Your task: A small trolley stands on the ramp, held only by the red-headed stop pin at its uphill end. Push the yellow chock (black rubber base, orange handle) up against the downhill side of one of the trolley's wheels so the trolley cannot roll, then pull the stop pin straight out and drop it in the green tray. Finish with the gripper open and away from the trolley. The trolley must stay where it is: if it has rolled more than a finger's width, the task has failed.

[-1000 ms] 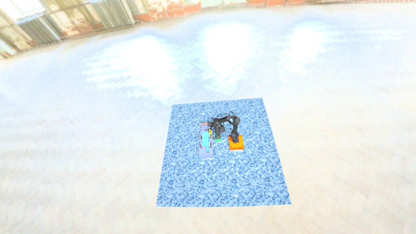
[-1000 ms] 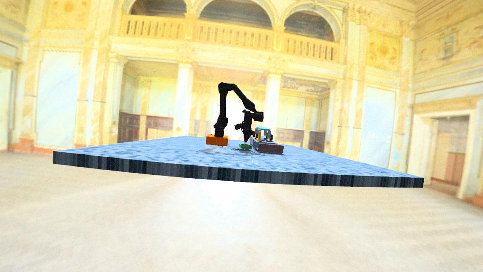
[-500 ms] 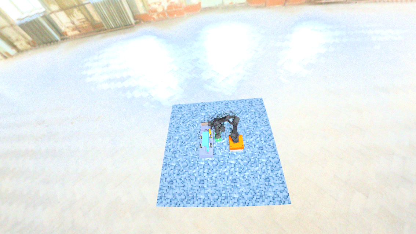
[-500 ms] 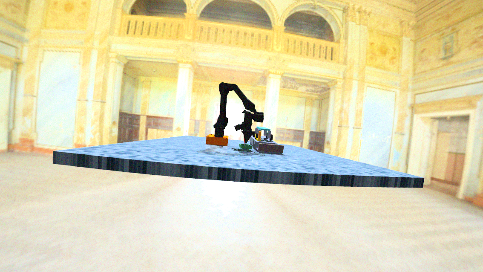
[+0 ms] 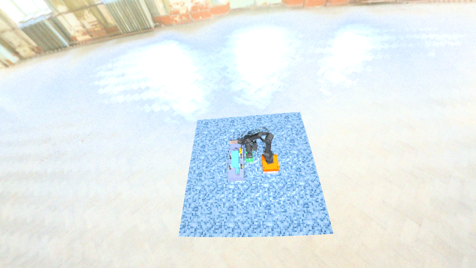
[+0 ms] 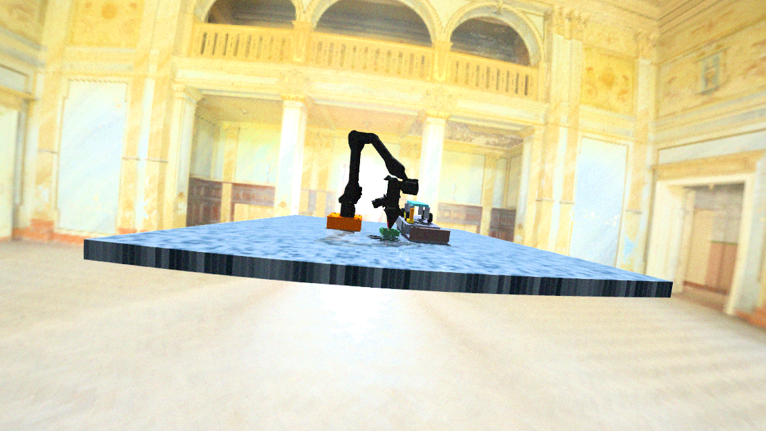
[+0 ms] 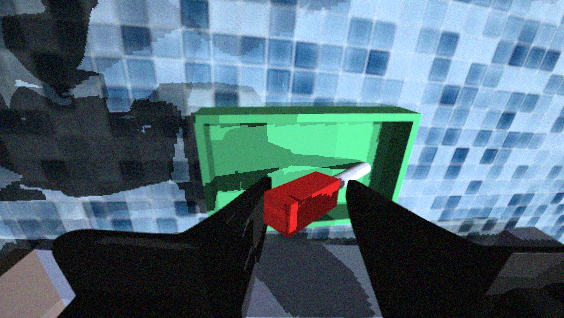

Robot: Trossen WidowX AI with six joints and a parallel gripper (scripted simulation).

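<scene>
The green tray lies 40 mm below my gripper tip. Round my gripper tip: red-headed stop pin: 10 mm to the left; yellow chock: 80 mm ahead, 50 mm above, 30 mm to the right; lilac ramp: 150 mm ahead, 70 mm to the left, 20 mm above.
</scene>
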